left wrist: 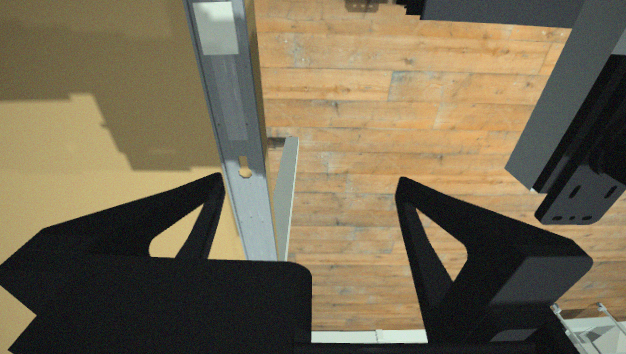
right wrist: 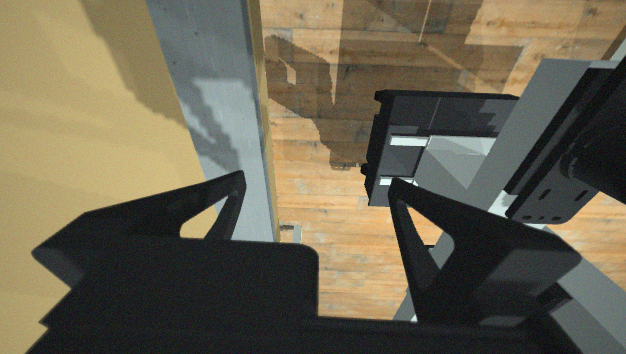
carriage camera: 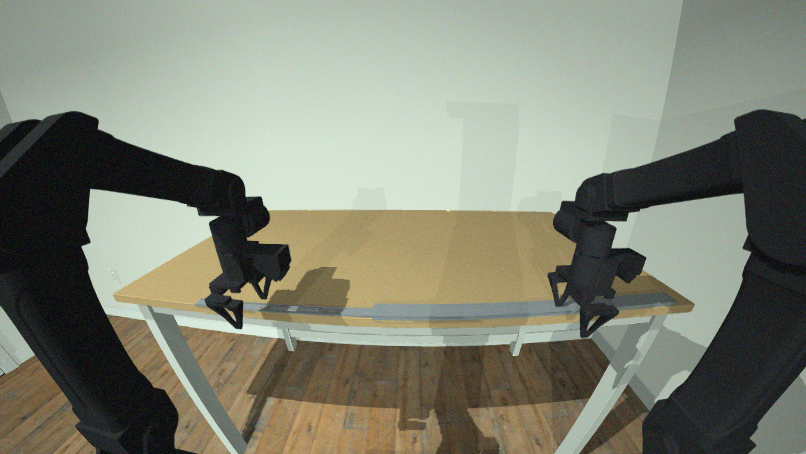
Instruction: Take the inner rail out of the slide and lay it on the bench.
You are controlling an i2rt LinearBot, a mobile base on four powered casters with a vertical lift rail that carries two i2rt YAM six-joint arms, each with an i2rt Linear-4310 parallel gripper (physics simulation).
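Pixels of known places: left gripper, fingertip midpoint: [left wrist: 310, 184] [carriage camera: 252, 312]; right gripper, fingertip midpoint: [right wrist: 317, 182] [carriage camera: 570, 320]; left arm's base at its link origin: [left wrist: 620, 136]; right arm's base at its link origin: [right wrist: 592, 145].
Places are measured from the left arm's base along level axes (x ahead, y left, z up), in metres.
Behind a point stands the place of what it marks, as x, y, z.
Note:
The metal slide [carriage camera: 451, 310] {0.322, -0.416, 0.074} [right wrist: 225, 110] {0.324, -0.697, 0.074} lies lengthwise along the bench's front edge. Its wider section is at the right in the carriage view. A narrower rail section [carriage camera: 358, 311] {0.326, -0.221, 0.065} [left wrist: 255, 200] {0.314, 0.021, 0.066} extends from it to the left, with a keyhole slot and a pale patch. The exact boundary of the inner rail cannot be told. My left gripper [carriage camera: 252, 312] {0.278, -0.004, 0.083} [left wrist: 310, 184] {0.278, -0.004, 0.083} is open and empty over the narrow section, one finger on the bench side, the other beyond the front edge. My right gripper [carriage camera: 571, 320] {0.271, -0.654, 0.079} [right wrist: 317, 182] {0.271, -0.654, 0.079} is open and empty, with its fingers likewise placed at the wider section.
The wooden bench [carriage camera: 394, 253] {0.605, -0.281, 0.064} [left wrist: 50, 150] {0.437, -0.014, 0.064} [right wrist: 100, 175] {0.432, -0.642, 0.064} has pale legs [carriage camera: 183, 372] {0.339, 0.407, -0.264} below its front corners. A wall stands behind it. The wooden floor [carriage camera: 349, 417] {0.587, -0.040, -0.850} [left wrist: 340, 240] {0.094, 1.105, -0.850} shows past the front edge. Dark robot base parts [right wrist: 450, 117] {-0.220, -0.514, -0.551} stand in front of the bench.

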